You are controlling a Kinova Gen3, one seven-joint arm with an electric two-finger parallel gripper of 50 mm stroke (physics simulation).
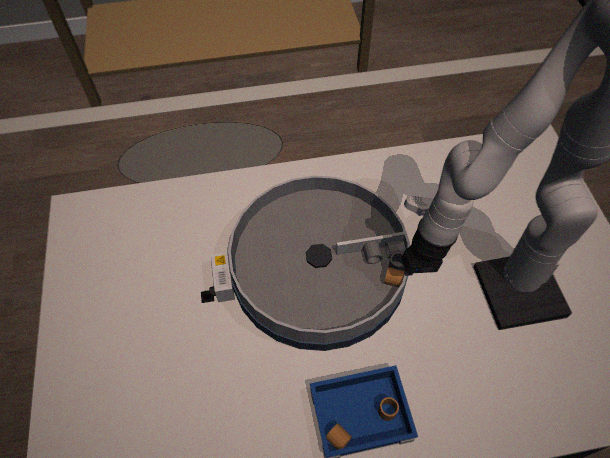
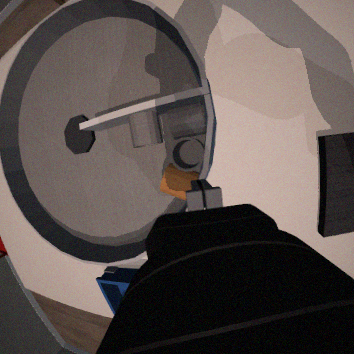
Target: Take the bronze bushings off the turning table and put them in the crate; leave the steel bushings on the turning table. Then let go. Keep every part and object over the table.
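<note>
A bronze bushing [image 1: 394, 276] [image 2: 176, 182] lies on its side on the turning table [image 1: 280, 290] [image 2: 65, 195], near the right wall. Three steel bushings are beside it: one [image 1: 371, 252] [image 2: 146, 129] and another [image 1: 395, 247] [image 2: 184, 120] lie on their sides, and a third [image 1: 397, 260] [image 2: 189, 153] stands upright. Two more bronze bushings, one upright [image 1: 389, 418] and one on its side [image 1: 338, 436], are in the blue crate [image 1: 406, 402] [image 2: 114, 289]. My gripper [image 1: 407, 265] [image 2: 198, 189] is shut at the turning table's rim, which runs into its fingertips. The bronze bushing is beside the fingers, not between them.
A fixed bar [image 1: 360, 243] [image 2: 140, 107] crosses the turning table from near its dark hub [image 1: 318, 255] [image 2: 79, 134] to the right wall. A raised wall surrounds the turning table. A grey box with a warning label [image 1: 222, 280] stands at its left. The crate is in front.
</note>
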